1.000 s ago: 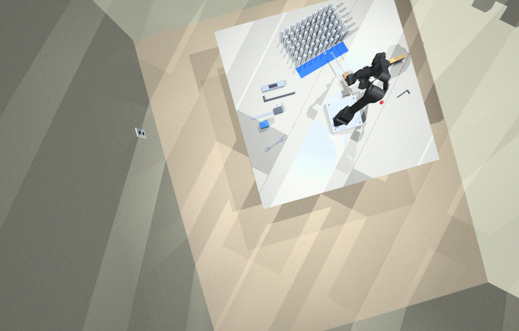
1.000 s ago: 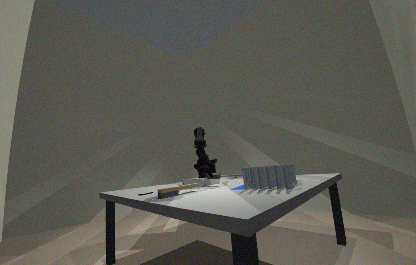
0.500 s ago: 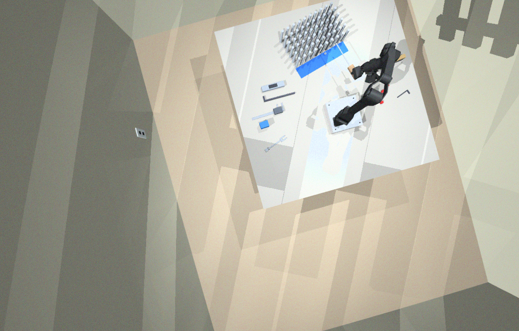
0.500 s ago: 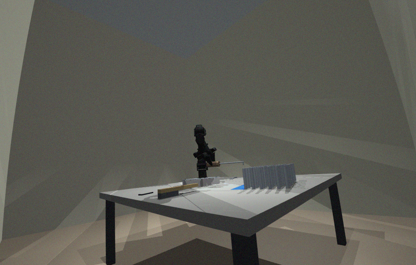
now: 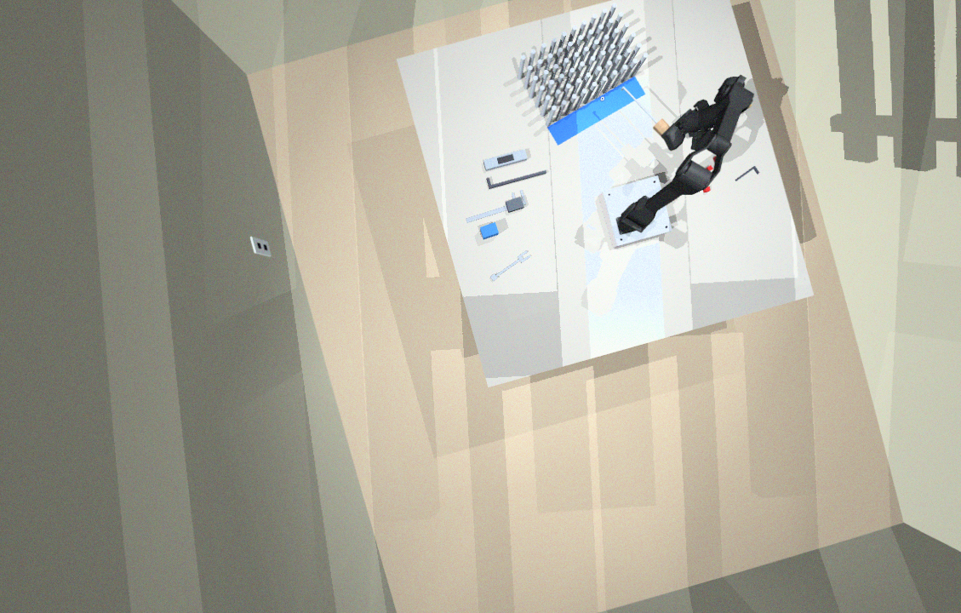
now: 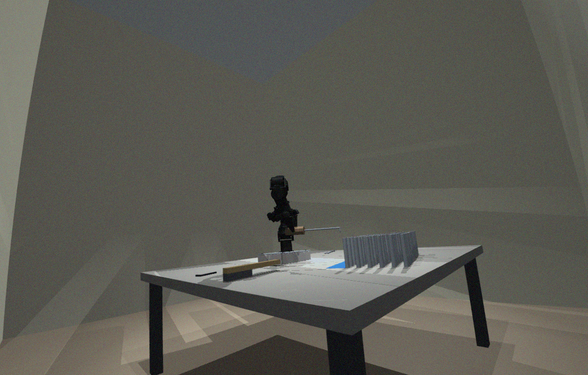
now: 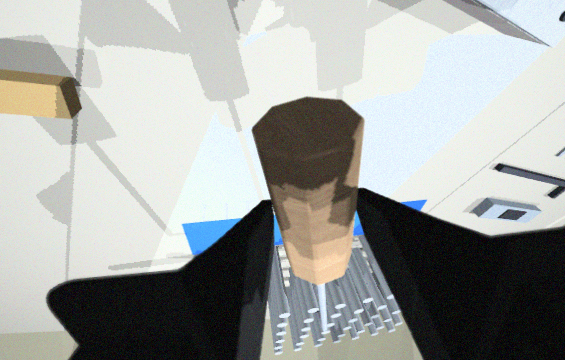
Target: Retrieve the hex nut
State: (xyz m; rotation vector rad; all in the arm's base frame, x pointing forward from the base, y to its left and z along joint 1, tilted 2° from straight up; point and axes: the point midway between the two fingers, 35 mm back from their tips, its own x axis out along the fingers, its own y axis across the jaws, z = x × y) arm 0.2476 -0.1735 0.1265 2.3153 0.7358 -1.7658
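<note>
Right now my gripper tip is 90 mm short of the wooden-handled pick and 50 mm to the right of it. From my gripper tip the other things lie so: grey bar (100 mm ahead, 520 mm to the left, 140 mm below); then blue taped strip (200 mm ahead, 140 mm to the left, 150 mm below); then blue block (140 mm behind, 650 mm to the left, 130 mm below).
</note>
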